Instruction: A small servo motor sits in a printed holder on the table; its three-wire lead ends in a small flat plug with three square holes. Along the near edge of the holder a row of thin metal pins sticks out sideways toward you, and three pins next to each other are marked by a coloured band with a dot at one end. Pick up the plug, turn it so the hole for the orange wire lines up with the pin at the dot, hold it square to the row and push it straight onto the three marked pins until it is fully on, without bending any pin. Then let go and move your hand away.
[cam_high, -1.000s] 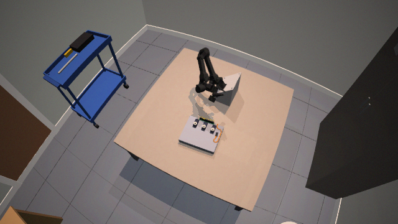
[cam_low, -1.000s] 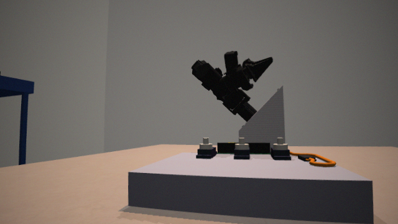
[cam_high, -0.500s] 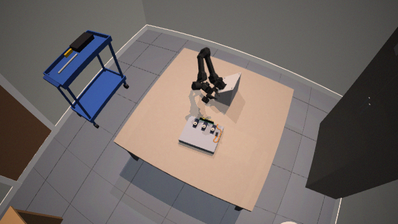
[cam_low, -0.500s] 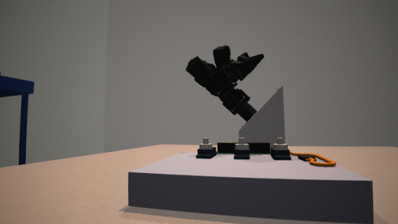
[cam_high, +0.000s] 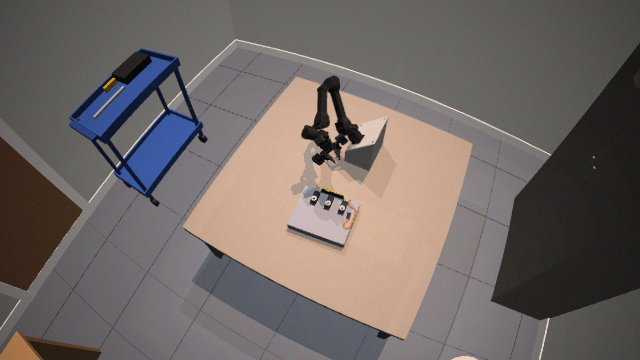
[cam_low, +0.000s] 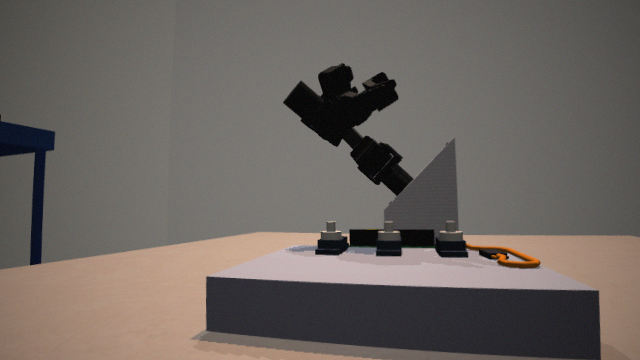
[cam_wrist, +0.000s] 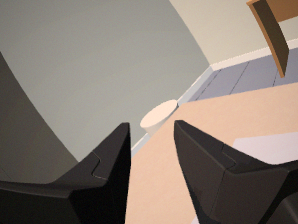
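Right now the yellow marked band is 40 mm ahead of my gripper tip, 20 mm to the right of it and 230 mm below it. The rest, counted from my gripper tip: grey printed holder (190 mm ahead, 30 mm to the left, 280 mm below).
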